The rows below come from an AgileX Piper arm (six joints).
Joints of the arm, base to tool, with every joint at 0 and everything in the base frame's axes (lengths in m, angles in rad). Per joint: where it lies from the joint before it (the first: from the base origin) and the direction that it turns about. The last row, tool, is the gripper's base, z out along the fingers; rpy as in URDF.
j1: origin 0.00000 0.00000 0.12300 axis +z
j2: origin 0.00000 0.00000 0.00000 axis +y
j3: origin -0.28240 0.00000 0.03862 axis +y
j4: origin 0.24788 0.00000 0.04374 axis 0.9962 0 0.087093
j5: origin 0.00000 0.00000 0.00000 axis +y
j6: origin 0.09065 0.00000 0.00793 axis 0.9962 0 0.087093
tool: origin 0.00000 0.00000 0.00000 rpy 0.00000 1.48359 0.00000
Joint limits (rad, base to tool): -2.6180..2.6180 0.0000..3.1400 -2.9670..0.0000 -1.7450..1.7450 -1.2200..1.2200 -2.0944..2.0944
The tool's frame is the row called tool.
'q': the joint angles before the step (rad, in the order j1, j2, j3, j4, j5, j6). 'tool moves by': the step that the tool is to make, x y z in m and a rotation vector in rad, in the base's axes. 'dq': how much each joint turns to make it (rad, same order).
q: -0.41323 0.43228 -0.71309 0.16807 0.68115 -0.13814
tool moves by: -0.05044 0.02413 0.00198 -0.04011 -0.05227 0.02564
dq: -0.00001 -0.20417 -0.02511 0.00003 0.16798 -0.00286
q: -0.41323 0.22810 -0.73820 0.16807 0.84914 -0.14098
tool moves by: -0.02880 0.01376 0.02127 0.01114 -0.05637 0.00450
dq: 0.00004 -0.04720 -0.11506 -0.00004 0.11063 0.04596
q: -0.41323 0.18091 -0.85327 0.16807 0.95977 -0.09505
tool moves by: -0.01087 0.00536 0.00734 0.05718 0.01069 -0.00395
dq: -0.00003 0.00001 -0.05973 -0.00199 0.08506 0.06141
